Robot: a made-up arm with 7 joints.
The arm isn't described. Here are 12 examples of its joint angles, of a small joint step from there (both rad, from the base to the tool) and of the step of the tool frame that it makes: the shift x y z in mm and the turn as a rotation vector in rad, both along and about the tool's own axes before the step.
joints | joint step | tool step
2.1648 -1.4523 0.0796 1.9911 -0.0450 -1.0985 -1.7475 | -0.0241 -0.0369 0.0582 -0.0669 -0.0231 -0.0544 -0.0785 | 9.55 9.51 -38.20 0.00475 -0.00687 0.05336
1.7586 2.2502 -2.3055 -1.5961 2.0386 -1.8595 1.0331 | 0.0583 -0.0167 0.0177 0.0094 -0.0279 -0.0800 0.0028 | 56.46 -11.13 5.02 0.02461 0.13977 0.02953
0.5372 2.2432 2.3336 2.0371 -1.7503 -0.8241 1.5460 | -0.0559 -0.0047 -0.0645 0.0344 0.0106 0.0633 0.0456 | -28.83 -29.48 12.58 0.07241 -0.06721 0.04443
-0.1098 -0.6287 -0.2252 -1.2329 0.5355 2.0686 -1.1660 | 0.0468 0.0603 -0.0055 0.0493 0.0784 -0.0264 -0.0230 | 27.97 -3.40 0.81 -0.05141 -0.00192 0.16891
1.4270 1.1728 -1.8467 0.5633 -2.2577 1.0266 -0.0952 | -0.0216 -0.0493 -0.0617 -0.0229 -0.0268 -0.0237 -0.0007 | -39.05 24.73 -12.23 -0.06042 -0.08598 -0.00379
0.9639 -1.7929 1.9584 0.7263 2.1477 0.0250 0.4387 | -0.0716 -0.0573 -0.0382 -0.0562 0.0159 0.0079 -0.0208 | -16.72 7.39 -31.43 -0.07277 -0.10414 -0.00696
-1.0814 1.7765 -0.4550 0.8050 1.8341 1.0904 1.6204 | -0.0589 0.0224 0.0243 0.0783 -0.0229 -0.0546 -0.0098 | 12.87 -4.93 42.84 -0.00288 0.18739 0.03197
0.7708 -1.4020 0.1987 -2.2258 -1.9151 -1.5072 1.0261 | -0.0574 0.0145 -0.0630 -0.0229 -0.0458 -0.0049 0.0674 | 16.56 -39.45 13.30 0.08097 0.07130 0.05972
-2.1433 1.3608 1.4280 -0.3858 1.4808 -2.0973 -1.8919 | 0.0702 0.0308 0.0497 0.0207 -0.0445 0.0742 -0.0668 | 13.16 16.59 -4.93 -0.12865 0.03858 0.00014
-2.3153 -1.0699 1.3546 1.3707 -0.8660 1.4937 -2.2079 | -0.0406 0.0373 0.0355 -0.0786 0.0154 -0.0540 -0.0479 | -27.00 21.67 -4.93 -0.10067 -0.04907 -0.05880
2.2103 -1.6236 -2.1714 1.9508 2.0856 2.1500 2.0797 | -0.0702 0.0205 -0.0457 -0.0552 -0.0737 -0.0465 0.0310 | 0.73 15.62 -6.88 0.02775 0.00770 -0.00990
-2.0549 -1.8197 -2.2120 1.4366 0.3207 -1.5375 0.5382 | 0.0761 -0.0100 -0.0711 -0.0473 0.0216 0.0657 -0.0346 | 56.37 -51.98 31.04 0.06816 0.04484 -0.04731
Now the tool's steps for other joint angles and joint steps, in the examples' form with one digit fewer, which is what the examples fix.
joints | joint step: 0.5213 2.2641 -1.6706 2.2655 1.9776 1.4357 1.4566 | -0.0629 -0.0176 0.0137 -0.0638 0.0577 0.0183 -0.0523
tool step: -16.7 -11.0 -13.8 -0.0227 -0.0616 0.0101
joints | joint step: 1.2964 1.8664 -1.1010 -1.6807 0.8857 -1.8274 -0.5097 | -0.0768 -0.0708 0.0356 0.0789 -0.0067 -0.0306 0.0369
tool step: -49.6 27.8 10.0 -0.0341 -0.0984 0.1778
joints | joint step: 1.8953 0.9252 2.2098 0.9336 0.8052 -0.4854 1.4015 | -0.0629 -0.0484 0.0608 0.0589 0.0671 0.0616 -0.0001
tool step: -36.7 -18.6 14.6 0.0763 -0.0831 0.0272
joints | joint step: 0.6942 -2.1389 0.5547 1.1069 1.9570 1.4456 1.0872 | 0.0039 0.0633 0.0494 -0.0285 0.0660 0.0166 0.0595
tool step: 19.5 -45.9 30.8 0.1203 0.0320 -0.0239
